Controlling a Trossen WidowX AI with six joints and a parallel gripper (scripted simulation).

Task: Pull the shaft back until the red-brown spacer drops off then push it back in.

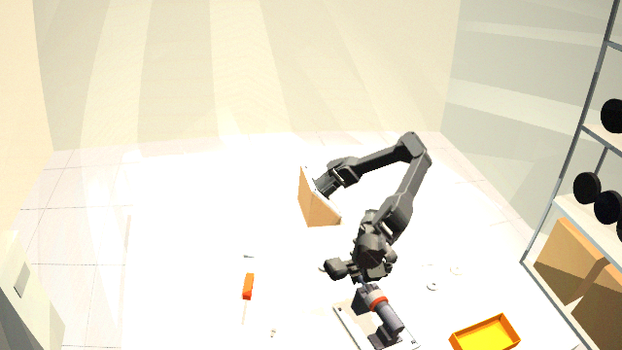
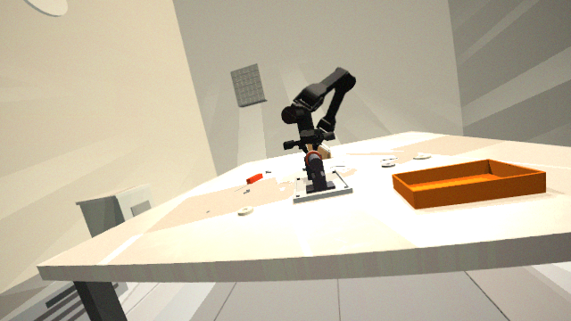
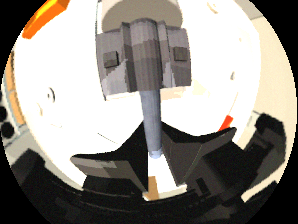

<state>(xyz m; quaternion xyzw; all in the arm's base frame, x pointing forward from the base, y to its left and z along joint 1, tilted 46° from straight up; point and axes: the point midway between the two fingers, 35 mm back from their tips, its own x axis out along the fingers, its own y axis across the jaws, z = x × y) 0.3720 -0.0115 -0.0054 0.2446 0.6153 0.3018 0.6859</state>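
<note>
Now: gripper tip 7 cm short of the grey-blue shaft, 1 cm to the right of it and 3 cm below it. Also, from my gripper tip: red-brown spacer: 12 cm ahead, 1 cm to the left, 3 cm above; then orange tray: 32 cm ahead, 29 cm to the left, 4 cm below.
</note>
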